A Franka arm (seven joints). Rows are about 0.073 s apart.
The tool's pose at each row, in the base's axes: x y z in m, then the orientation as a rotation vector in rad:
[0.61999, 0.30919, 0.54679, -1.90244, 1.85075, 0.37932]
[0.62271, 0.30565, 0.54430, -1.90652, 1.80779, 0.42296]
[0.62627, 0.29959, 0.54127, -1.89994, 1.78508, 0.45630]
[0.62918, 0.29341, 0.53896, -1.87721, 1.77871, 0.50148]
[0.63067, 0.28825, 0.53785, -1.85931, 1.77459, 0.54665]
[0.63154, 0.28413, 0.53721, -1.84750, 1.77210, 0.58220]
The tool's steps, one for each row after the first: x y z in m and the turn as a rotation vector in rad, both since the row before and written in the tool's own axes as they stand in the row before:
[0.00446, -0.00240, 0.00068, -0.01461, -0.04024, -0.01875]
[0.00701, -0.00305, -0.00035, -0.00892, -0.02987, -0.00450]
[0.00666, -0.00245, -0.00130, -0.01113, -0.03389, 0.01405]
[0.00494, -0.00126, -0.00202, -0.01521, -0.02970, 0.01386]
[0.00371, -0.00074, -0.00196, -0.01390, -0.02144, 0.01068]

